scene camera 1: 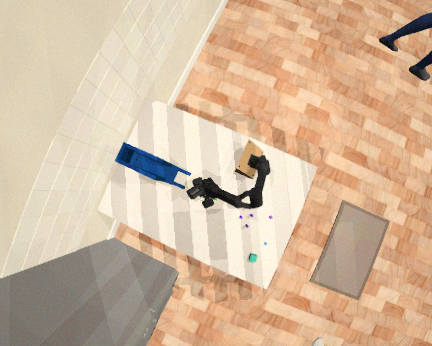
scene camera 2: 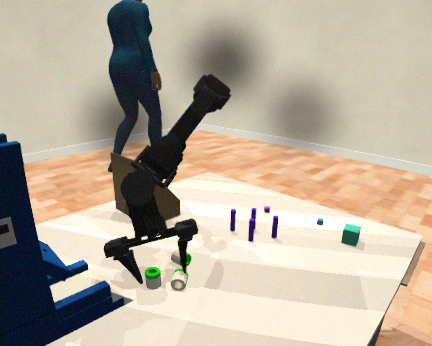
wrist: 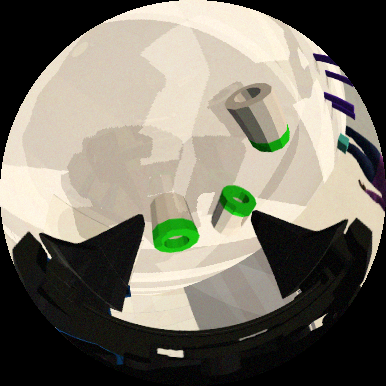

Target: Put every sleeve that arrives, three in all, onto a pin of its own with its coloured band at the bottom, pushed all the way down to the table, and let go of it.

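Three light grey sleeves with green bands are on the table. One sleeve (scene camera 2: 153,279) (wrist: 172,212) stands upright with its band on top. A second sleeve (scene camera 2: 179,281) (wrist: 257,117) lies with its bare end towards scene camera 2. A third sleeve (scene camera 2: 177,257) (wrist: 231,212) lies behind these in scene camera 2, its band to the right. My gripper (scene camera 1: 201,198) (scene camera 2: 163,277) (wrist: 198,218) is open and low over them, with the upright sleeve in view between its fingertips, nearer one finger. Several purple pins (scene camera 2: 251,230) (scene camera 1: 246,226) (wrist: 340,105) stand bare, away from the gripper.
A blue chute (scene camera 1: 150,167) (scene camera 2: 20,240) ends close beside the gripper. A wooden board (scene camera 1: 250,156) (scene camera 2: 120,187) stands by the arm's base. A teal block (scene camera 1: 253,258) (scene camera 2: 351,235), a small blue cube (scene camera 2: 320,221) and a small magenta cube (scene camera 2: 267,209) lie around the pins.
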